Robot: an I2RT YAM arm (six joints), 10 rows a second.
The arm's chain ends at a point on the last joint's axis. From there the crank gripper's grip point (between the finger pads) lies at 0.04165 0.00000 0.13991 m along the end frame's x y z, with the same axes.
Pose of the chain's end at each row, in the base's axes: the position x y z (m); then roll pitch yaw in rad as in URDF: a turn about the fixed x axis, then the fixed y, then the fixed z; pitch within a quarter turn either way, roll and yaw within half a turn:
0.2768, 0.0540, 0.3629, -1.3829, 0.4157, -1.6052
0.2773, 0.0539, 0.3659, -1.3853, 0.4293, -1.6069
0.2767, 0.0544, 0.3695, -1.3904, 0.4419, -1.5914
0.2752, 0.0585, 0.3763, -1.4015, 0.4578, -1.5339
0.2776, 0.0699, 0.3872, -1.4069, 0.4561, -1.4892
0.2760, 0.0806, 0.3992, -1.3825, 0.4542, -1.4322
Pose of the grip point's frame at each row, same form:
0.4125, 0.0006, 0.3700, -1.3829, 0.4157, -1.6052
0.4130, 0.0004, 0.3720, -1.3853, 0.4293, -1.6069
0.4133, 0.0032, 0.3744, -1.3904, 0.4419, -1.5914
0.4148, 0.0158, 0.3790, -1.4015, 0.4578, -1.5339
0.4190, 0.0339, 0.3893, -1.4069, 0.4561, -1.4892
0.4189, 0.0511, 0.4045, -1.3825, 0.4542, -1.4322

